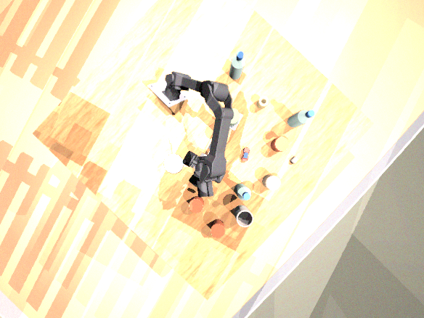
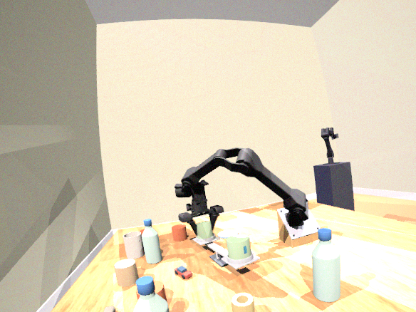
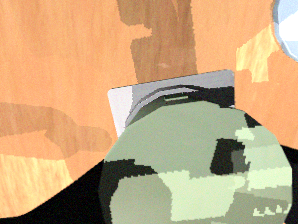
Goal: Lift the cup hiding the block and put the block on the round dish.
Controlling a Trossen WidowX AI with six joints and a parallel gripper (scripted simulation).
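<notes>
The grey block is 10 mm below my gripper tip. Also, from my gripper tip: round dish 120 mm to the right, 120 mm behind, 70 mm below; then tan cylinder 280 mm ahead, 170 mm to the left, 30 mm below; then red toy car 190 mm to the left, 100 mm ahead, 60 mm below.
</notes>
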